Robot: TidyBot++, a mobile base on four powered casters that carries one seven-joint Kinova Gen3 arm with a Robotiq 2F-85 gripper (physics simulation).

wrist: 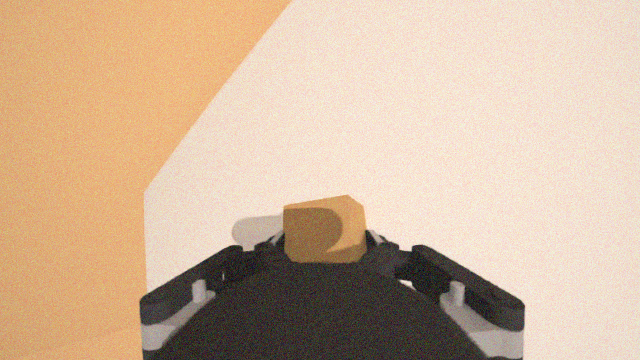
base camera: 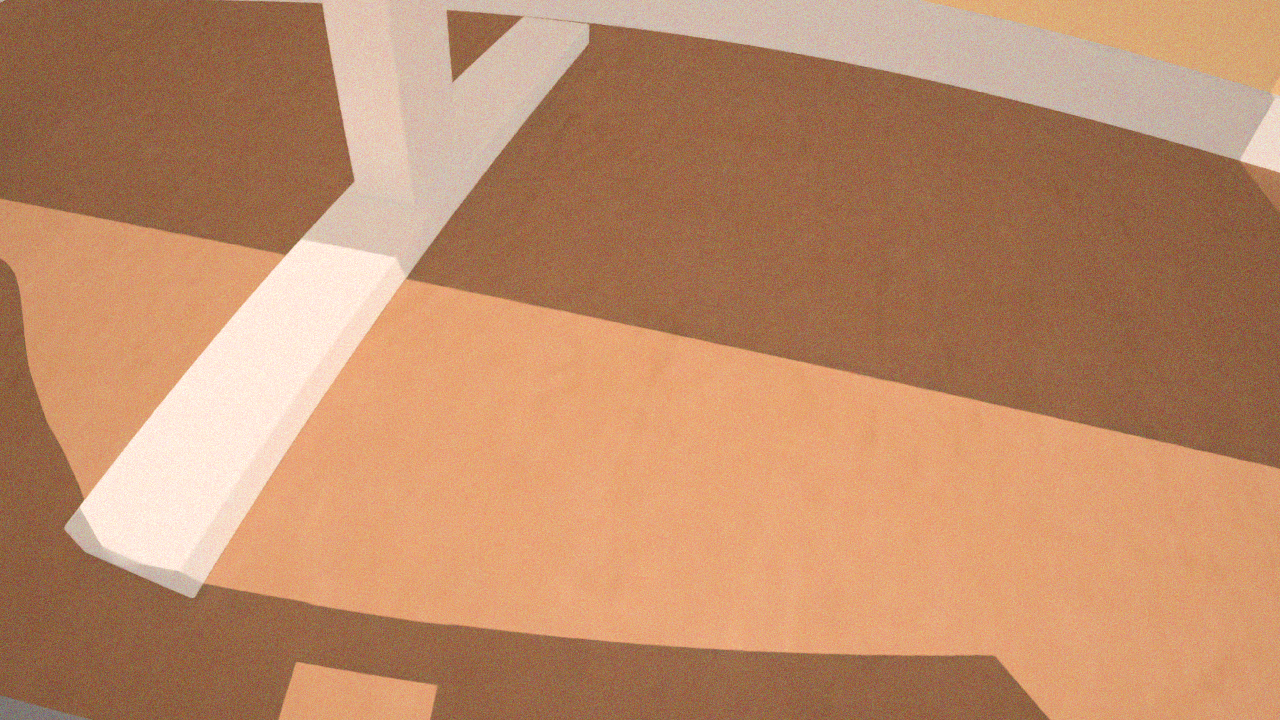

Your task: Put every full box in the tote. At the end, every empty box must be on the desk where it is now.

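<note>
An orange-brown box [wrist: 315, 227] is at the lower middle of the wrist view, between the fingertips, with its lower part hidden behind the dark gripper body. My gripper [wrist: 326, 240] is shut on this box, a finger against its left and right sides. The white desk top [wrist: 450, 125] is behind and under the box. Whether the box is full or empty does not show. The tote does not show in either view, and no other box shows.
In the base camera view, a white desk leg [base camera: 375, 107] stands on a long white foot [base camera: 241, 385] at the left. A pale desk beam [base camera: 805, 53] crosses the top. The wood-coloured floor [base camera: 716, 492] [wrist: 75, 125] shows beside the desk, with shadows across it.
</note>
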